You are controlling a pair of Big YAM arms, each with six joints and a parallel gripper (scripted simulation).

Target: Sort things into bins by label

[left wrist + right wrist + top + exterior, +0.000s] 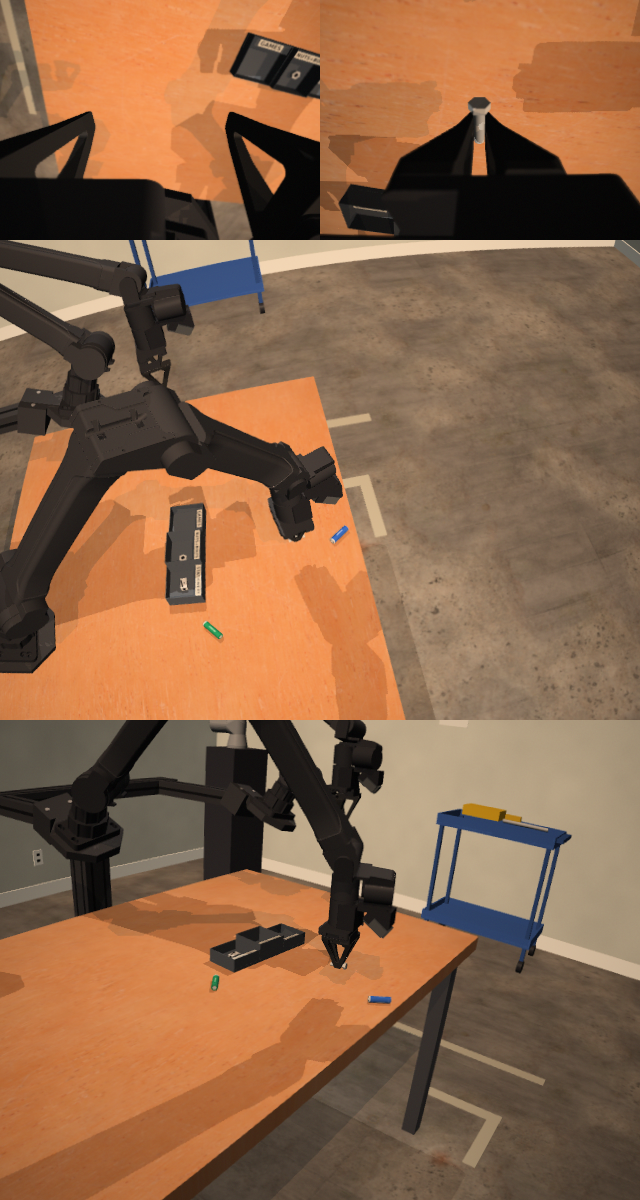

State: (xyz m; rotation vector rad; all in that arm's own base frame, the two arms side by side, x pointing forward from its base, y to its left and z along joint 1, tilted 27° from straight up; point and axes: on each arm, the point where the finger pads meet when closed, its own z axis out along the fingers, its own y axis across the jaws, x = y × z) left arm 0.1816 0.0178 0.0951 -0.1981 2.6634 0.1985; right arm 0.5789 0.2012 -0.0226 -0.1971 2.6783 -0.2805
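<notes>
The nut is 27 cm behind my right hand and 6 cm below it. The rest, counted from my right hand: bolt: 1 cm ahead; then green battery: 19 cm behind, 18 cm to the right, 6 cm below; then blue battery: 9 cm ahead, 4 cm to the left, 6 cm below.
</notes>
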